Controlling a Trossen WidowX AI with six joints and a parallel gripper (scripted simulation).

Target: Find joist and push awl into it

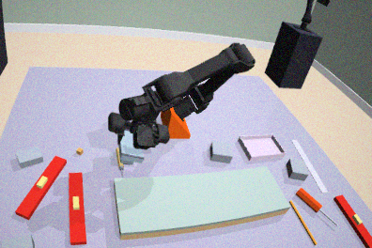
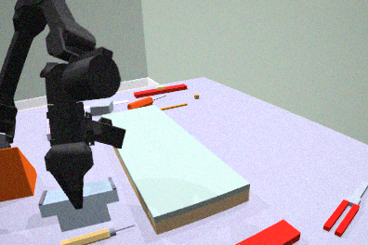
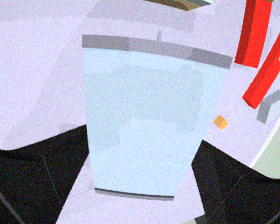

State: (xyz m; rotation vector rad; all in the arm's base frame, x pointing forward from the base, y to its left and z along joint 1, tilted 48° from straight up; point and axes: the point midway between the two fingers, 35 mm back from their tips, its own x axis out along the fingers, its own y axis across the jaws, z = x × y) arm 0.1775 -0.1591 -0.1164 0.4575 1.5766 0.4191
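Now: the stud finder 20 mm ahead of my gripper tip, 10 mm to the right of it and 20 mm below it. Round my gripper tip: grey block: 10 mm behind, 320 mm to the right, 50 mm below; then pale pink tray: 10 mm behind, 520 mm to the left, 50 mm below; then awl: 30 mm ahead, 30 mm to the right, 60 mm below.
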